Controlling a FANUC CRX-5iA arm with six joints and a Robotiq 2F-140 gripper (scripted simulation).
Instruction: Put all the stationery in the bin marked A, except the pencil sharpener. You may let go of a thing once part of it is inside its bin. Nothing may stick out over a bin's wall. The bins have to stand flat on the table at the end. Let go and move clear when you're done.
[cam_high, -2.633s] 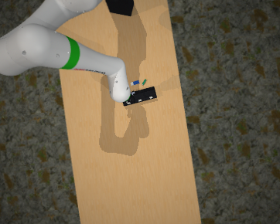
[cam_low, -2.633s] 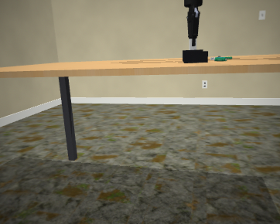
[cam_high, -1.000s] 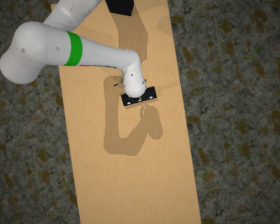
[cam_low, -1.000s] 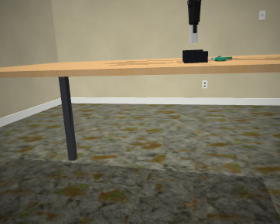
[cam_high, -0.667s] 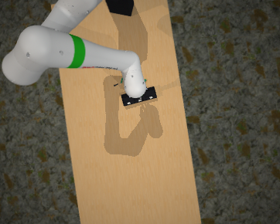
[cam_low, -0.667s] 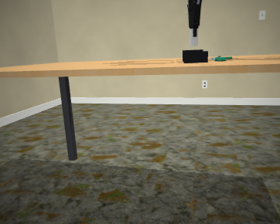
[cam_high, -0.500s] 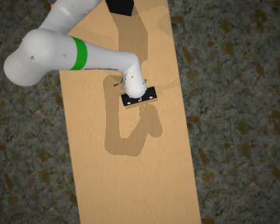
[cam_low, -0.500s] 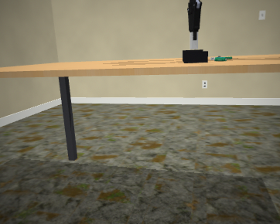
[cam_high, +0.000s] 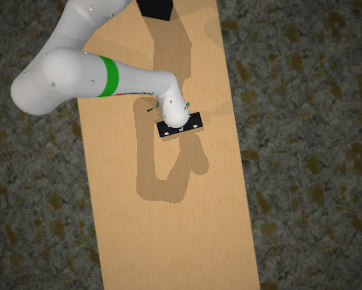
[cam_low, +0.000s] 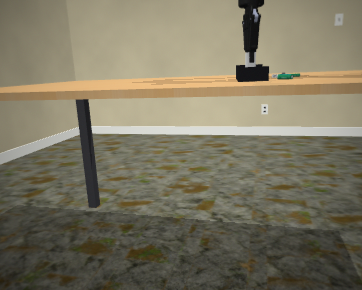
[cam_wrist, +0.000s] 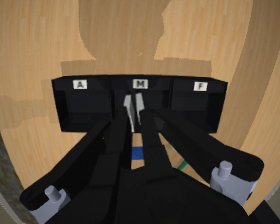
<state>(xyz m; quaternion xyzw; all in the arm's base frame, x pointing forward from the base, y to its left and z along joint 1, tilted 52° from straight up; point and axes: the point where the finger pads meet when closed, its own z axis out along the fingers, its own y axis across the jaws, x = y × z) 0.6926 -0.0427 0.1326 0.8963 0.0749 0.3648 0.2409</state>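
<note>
Now: the black bin 30 mm below my hand and 10 mm to the right of it. Also, from my hand: small dark item 160 mm behind, 120 mm to the right, 40 mm below; grey-white pencil sharpener 110 mm behind, 60 mm to the right, 40 mm below; blue eraser 110 mm behind, 40 mm below, 10 mm to the left.
</note>
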